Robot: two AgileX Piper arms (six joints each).
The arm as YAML. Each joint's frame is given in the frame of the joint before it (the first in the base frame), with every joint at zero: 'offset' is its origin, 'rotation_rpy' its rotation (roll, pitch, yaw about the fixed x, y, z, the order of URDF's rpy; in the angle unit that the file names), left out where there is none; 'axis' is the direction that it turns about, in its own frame. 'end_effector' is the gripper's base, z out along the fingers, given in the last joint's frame.
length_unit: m
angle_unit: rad
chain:
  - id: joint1
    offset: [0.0, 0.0, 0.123]
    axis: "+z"
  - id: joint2
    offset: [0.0, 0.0, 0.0]
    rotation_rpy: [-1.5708, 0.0, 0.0]
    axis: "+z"
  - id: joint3
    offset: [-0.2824, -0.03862, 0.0]
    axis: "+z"
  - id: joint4
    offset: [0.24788, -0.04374, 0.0]
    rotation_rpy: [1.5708, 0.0, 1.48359]
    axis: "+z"
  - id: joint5
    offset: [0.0, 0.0, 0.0]
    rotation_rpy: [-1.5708, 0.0, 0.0]
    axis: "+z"
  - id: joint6
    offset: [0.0, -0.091, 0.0]
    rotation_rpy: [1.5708, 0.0, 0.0]
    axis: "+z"
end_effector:
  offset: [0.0, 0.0, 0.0]
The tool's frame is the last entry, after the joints.
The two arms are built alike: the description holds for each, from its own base.
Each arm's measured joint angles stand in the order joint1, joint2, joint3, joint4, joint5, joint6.
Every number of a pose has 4 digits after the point. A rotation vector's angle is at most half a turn.
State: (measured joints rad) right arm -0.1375 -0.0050 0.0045 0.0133 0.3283 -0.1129; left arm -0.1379 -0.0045 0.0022 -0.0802 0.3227 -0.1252
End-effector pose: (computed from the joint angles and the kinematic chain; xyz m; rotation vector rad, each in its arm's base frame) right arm 0.0532 -0.0070 0.1824 0.0307 1.8142 -0.1650; left arm 0.0529 -0.0097 0.1837 -0.0392 1.8104 -0.2644
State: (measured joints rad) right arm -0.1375 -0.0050 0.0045 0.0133 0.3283 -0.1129; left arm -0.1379 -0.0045 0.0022 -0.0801 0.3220 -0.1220
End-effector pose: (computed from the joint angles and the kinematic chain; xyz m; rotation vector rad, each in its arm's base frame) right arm 0.0532 -0.0070 0.1824 0.0307 1.8142 -0.1650; left arm 0.0529 -0.0097 0.1838 -0.0362 1.8096 -0.2621
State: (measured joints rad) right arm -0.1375 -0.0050 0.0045 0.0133 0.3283 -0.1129; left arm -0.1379 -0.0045 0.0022 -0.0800 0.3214 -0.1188
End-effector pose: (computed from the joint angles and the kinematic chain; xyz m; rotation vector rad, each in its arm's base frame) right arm 0.0532 -0.0070 0.1824 0.0307 1.8142 -0.1650; left arm 0.0529 -0.0097 0.1838 -0.0333 1.8089 -0.2598
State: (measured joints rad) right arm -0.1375 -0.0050 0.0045 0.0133 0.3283 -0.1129; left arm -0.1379 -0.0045 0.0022 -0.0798 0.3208 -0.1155
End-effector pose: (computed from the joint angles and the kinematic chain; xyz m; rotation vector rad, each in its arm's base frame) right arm 0.0532 -0.0070 0.1824 0.0307 1.8142 -0.1650; left arm 0.0530 -0.0097 0.1839 -0.0302 1.8082 -0.2573
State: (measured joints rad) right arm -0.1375 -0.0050 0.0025 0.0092 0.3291 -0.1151; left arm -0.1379 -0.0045 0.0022 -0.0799 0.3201 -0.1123
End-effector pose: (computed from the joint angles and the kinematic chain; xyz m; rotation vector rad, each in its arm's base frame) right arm 0.0531 -0.0071 0.1830 0.0261 1.8133 -0.1706; left arm 0.0530 -0.0097 0.1840 -0.0274 1.8074 -0.2551
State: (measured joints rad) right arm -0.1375 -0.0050 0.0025 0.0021 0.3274 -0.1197; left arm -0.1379 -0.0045 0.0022 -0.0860 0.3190 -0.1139
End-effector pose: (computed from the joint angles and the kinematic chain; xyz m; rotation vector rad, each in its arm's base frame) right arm 0.0531 -0.0073 0.1831 0.0174 1.8121 -0.1808; left arm 0.0530 -0.0098 0.1841 -0.0328 1.8065 -0.2622
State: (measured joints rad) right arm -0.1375 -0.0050 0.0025 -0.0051 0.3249 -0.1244; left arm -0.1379 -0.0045 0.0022 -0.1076 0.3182 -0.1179
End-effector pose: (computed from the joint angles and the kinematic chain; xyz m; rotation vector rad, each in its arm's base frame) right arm 0.0531 -0.0075 0.1834 0.0086 1.8101 -0.1913; left arm 0.0529 -0.0104 0.1842 -0.0501 1.8061 -0.2857
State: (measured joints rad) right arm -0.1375 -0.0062 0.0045 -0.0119 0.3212 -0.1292; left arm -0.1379 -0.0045 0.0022 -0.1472 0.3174 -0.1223
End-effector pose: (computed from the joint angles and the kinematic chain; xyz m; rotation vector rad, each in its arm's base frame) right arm 0.0532 -0.0077 0.1831 0.0000 1.8076 -0.2015; left arm 0.0527 -0.0115 0.1844 -0.0793 1.8054 -0.3268
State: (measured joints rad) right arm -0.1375 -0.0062 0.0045 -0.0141 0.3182 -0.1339; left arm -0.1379 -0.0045 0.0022 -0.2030 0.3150 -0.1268
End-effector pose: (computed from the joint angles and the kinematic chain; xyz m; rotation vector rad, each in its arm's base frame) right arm 0.0532 -0.0078 0.1833 -0.0057 1.8048 -0.2072; left arm 0.0526 -0.0130 0.1849 -0.1192 1.8022 -0.3835
